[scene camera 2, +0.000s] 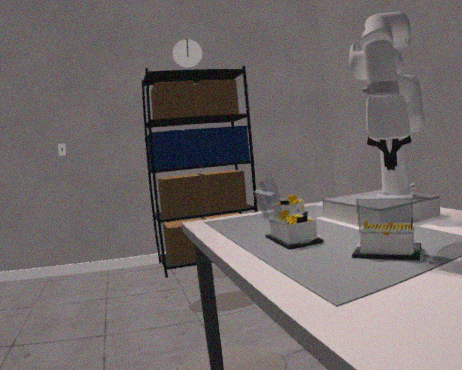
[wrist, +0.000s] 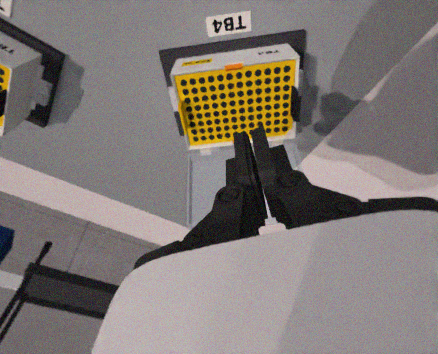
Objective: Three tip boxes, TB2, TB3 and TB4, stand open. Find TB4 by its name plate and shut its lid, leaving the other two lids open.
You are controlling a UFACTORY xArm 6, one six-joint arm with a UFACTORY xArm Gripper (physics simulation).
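Places are measured from the arm's base along level axes (x left, y back, z up), in centimetres.
Pixels of known places: gripper, fingertip midpoint: [scene camera 2: 391, 169] [wrist: 255, 152].
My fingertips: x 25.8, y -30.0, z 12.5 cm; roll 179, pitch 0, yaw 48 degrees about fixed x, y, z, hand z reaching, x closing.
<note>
Behind a point stands the place of what it marks.
TB4 [wrist: 235, 107] {x 27.0, y -32.9, z -0.7 cm}, a white box with a yellow tip rack, sits on a dark base beside its name plate [wrist: 228, 23] {x 23.1, y -27.3, z -6.2 cm}. Its clear lid [wrist: 206, 175] {x 27.7, y -40.5, z 1.8 cm} stands open on the side toward the gripper, partly hidden by the fingers. A second box [wrist: 22, 75] {x 6.8, y -41.0, z -2.3 cm} shows in part at the left of the wrist view. In the scene view, two boxes [scene camera 2: 293, 232] {x 6.4, y -46.7, z -2.6 cm} [scene camera 2: 296, 206] {x -19.7, y -29.8, z -1.2 cm} stand one behind the other, and one box [scene camera 2: 387, 245] {x 29.9, y -36.0, z -3.5 cm} stands to the right with a clear lid up; I cannot tell which is TB4. My gripper [scene camera 2: 391, 167] {x 25.8, y -30.0, z 12.5 cm} [wrist: 255, 152] {x 25.8, y -30.0, z 12.5 cm} is shut and empty, high above the table.
The boxes stand on a grey mat [scene camera 2: 320, 270] {x 25.6, y -51.7, z -6.4 cm} on the pale table [scene camera 2: 400, 305] {x 47.6, y -50.9, z -6.7 cm}. A low slab [scene camera 2: 340, 206] {x -7.6, y -19.6, z -1.3 cm} lies under the robot's base. A black shelf rack [scene camera 2: 195, 75] [wrist: 65, 287] with brown and blue boxes stands beyond the table's edge.
</note>
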